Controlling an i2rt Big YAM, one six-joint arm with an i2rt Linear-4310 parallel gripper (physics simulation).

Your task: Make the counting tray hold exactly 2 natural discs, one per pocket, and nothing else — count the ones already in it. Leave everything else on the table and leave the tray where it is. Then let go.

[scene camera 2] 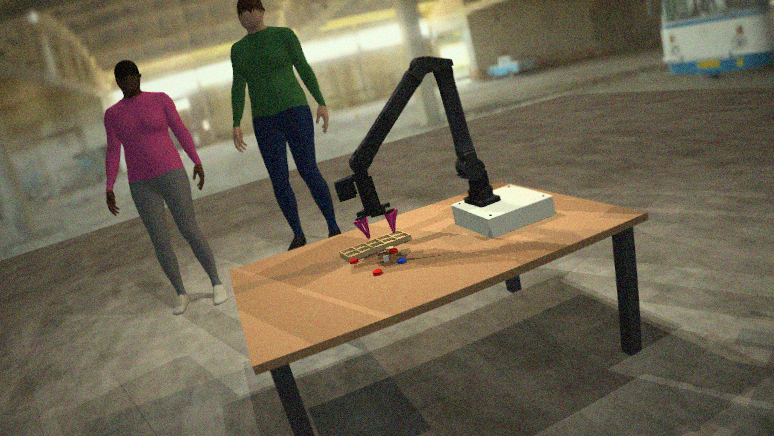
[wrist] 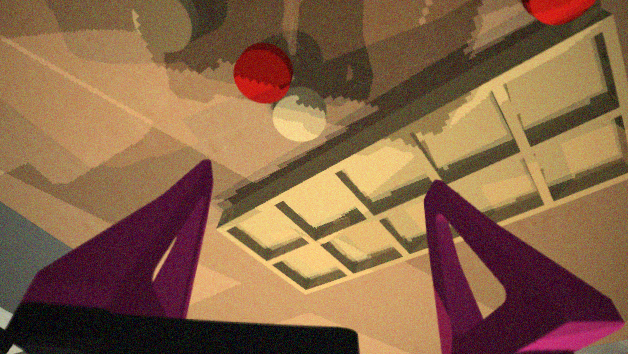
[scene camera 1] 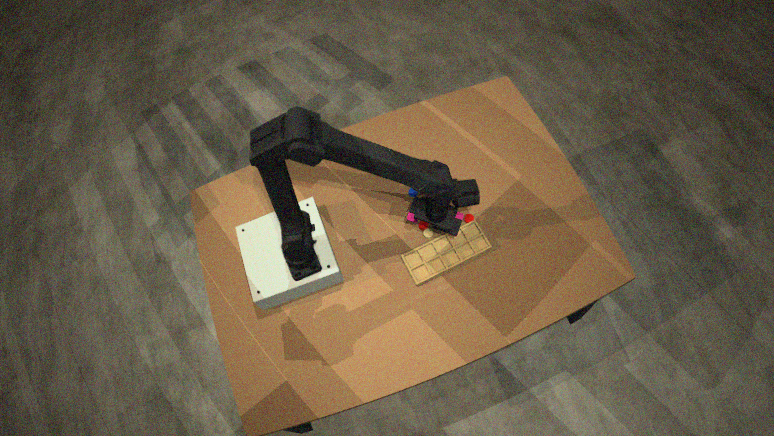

Labels:
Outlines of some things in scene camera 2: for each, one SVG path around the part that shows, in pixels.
My gripper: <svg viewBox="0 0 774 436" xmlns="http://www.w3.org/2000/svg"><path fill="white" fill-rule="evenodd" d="M376 190L367 193L366 197L364 194L360 195L364 209L356 213L358 218L354 222L354 225L368 239L370 239L367 216L372 218L385 214L392 232L396 232L397 209L393 208L385 211L385 208L390 207L390 204L380 204Z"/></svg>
A counting tray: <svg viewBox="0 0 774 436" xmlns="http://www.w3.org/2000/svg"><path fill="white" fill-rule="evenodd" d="M412 237L411 234L397 230L395 233L392 232L339 251L339 254L350 262L349 260L353 258L360 259L385 250L387 247L409 241Z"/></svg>

